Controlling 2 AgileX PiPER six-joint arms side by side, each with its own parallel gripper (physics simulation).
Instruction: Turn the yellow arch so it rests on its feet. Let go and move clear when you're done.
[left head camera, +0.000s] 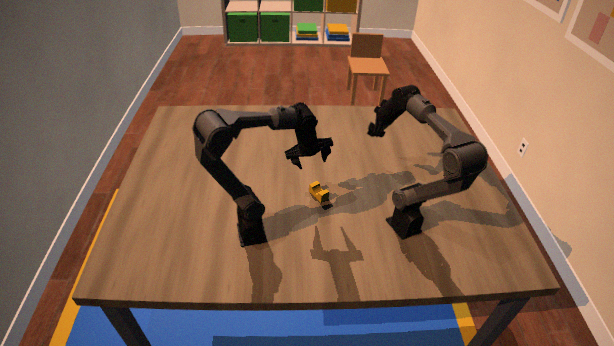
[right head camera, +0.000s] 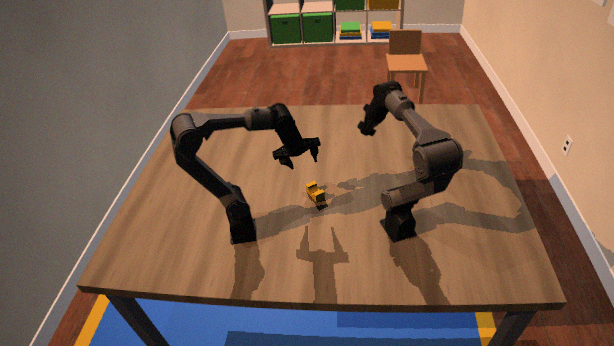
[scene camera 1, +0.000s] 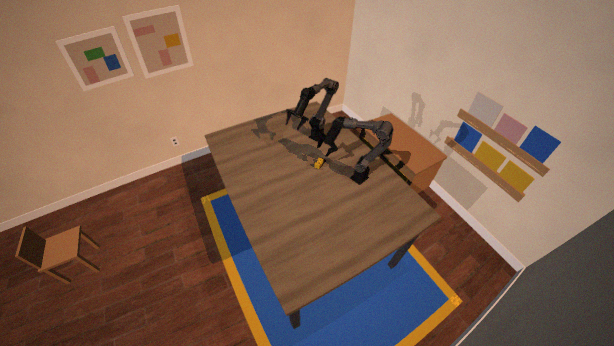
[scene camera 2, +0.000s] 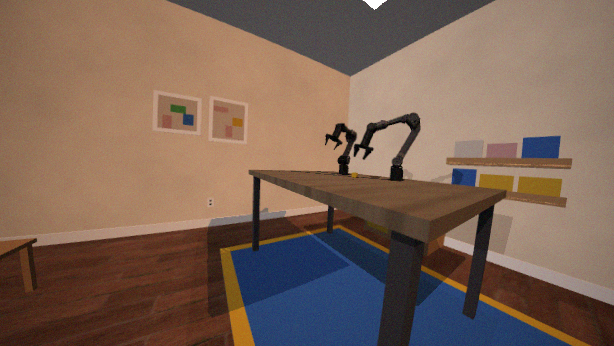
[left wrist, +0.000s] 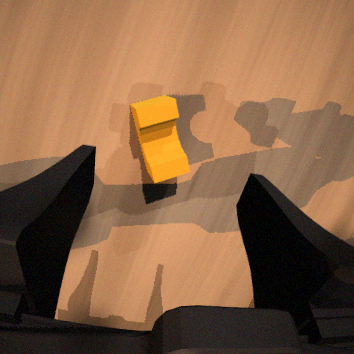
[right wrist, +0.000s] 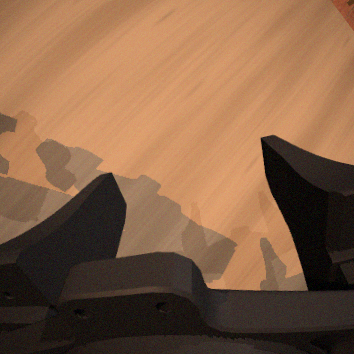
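Note:
The yellow arch (left head camera: 318, 193) (right head camera: 315, 193) (scene camera 1: 319, 163) (scene camera 2: 354, 175) (left wrist: 164, 150) lies on the table (left head camera: 150, 260) on its flat back, its two feet and the hollow between them facing up. My left gripper (left head camera: 312, 163) (right head camera: 303, 164) (scene camera 1: 324, 150) (scene camera 2: 361, 156) (left wrist: 171, 177) is open and empty, pointing down above the table near the arch, apart from it. In the left wrist view the arch shows beyond and between the fingers, nearer the left finger. My right gripper (left head camera: 376, 133) (right head camera: 366, 131) (scene camera 1: 293, 126) (scene camera 2: 331, 146) (right wrist: 188, 173) is open and empty, raised off to the right in the head views.
The two arm bases (left head camera: 251, 227) (left head camera: 406, 220) stand on the table on either side of the arch, nearer the front edge in the head views. Arm shadows fall across the table around the arch. A chair (left head camera: 368, 65) and a shelf unit (left head camera: 292, 44) stand beyond the table.

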